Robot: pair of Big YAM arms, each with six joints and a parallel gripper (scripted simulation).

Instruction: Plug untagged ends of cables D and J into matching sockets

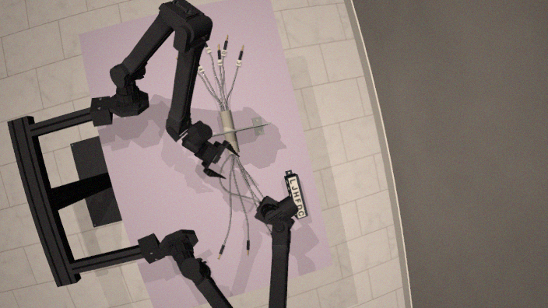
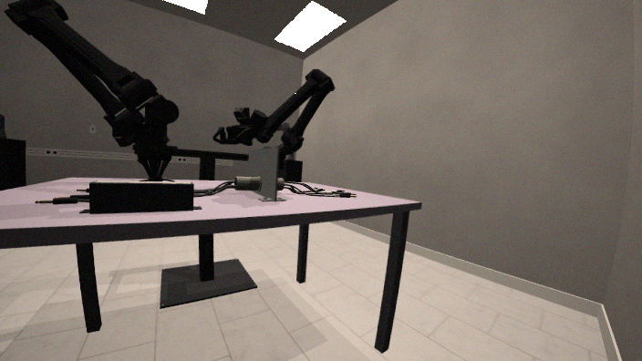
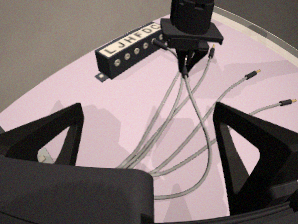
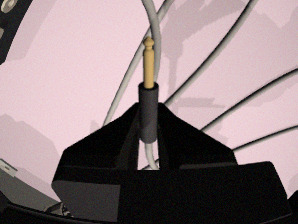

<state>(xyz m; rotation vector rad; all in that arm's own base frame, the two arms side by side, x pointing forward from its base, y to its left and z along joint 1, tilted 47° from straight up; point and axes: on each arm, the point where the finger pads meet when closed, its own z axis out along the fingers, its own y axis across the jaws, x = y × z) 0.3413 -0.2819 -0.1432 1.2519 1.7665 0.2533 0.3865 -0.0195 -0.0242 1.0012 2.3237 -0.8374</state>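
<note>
My right hand is 20 mm short of the untagged cable plug and 20 mm to the left of it. The rest, counted from my right hand: tagged plug 20 mm behind, 760 mm to the left, 50 mm below.
</note>
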